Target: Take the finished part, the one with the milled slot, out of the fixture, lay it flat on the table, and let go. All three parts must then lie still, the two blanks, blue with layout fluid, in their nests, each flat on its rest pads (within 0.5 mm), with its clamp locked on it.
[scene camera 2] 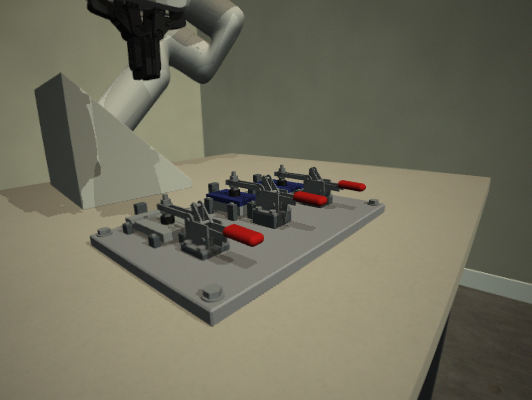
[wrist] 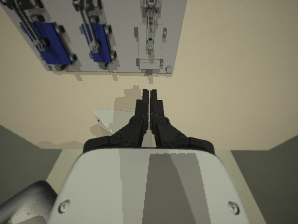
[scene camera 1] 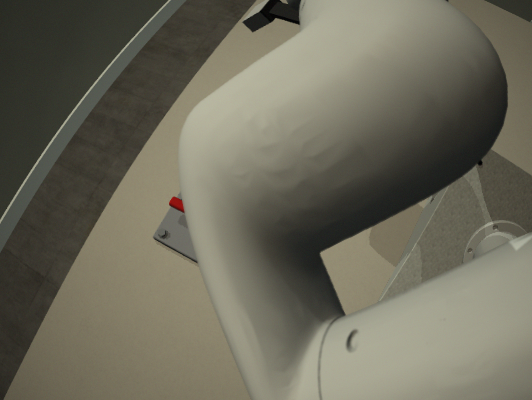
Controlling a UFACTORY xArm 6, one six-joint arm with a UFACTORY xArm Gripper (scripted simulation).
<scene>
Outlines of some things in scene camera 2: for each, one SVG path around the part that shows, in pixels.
The gripper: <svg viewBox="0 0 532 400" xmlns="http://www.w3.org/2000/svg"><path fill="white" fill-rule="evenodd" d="M86 0L89 12L110 20L121 33L123 40L127 41L129 68L132 71L133 79L148 81L160 78L161 55L159 40L164 38L168 30L180 29L186 26L184 11L187 8L188 0Z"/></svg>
A grey finished part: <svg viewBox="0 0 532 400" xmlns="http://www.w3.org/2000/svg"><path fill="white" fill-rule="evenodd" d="M125 218L126 222L133 224L133 229L146 235L156 234L160 236L160 241L163 243L179 238L178 233L185 230L185 220L175 216L175 223L169 225L161 224L160 216L162 216L162 213L157 209Z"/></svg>
</scene>
